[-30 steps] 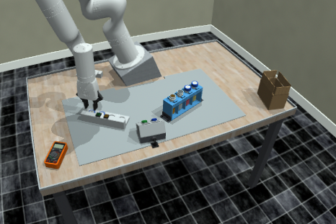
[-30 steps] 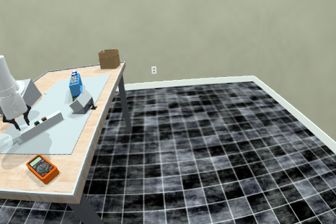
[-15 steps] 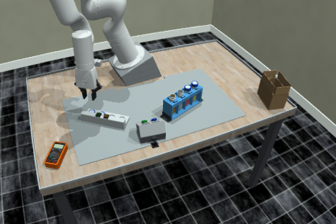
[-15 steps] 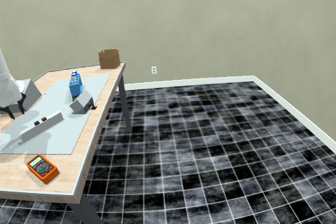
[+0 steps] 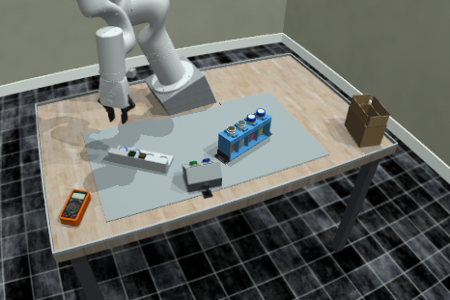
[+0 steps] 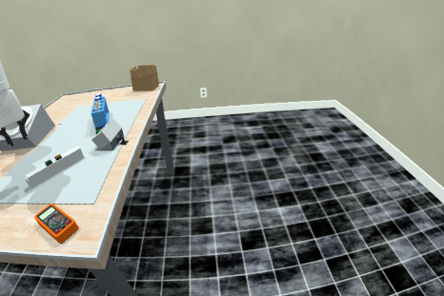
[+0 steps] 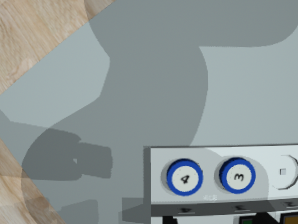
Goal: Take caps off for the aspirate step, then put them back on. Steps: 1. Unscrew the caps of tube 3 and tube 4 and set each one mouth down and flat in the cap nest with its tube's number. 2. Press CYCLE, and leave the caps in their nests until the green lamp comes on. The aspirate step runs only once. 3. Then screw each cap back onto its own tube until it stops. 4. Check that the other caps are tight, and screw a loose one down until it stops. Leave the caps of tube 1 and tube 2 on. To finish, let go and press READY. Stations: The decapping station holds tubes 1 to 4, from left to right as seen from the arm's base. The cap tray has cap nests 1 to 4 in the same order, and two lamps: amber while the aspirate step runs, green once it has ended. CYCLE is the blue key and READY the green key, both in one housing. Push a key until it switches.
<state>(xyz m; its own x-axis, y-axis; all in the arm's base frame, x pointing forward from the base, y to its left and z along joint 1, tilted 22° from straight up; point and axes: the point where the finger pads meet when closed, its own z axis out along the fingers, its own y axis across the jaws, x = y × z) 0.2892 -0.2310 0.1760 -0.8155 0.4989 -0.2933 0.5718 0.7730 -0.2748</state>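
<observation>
Right now the blue key is 200 mm ahead of my hand, 250 mm to the left of it and 100 mm below it. The rest, counted from my hand: green key 200 mm ahead, 210 mm to the left, 100 mm below; blue-and-white cap 160 mm below; key housing 220 mm ahead, 230 mm to the left, 120 mm below.
</observation>
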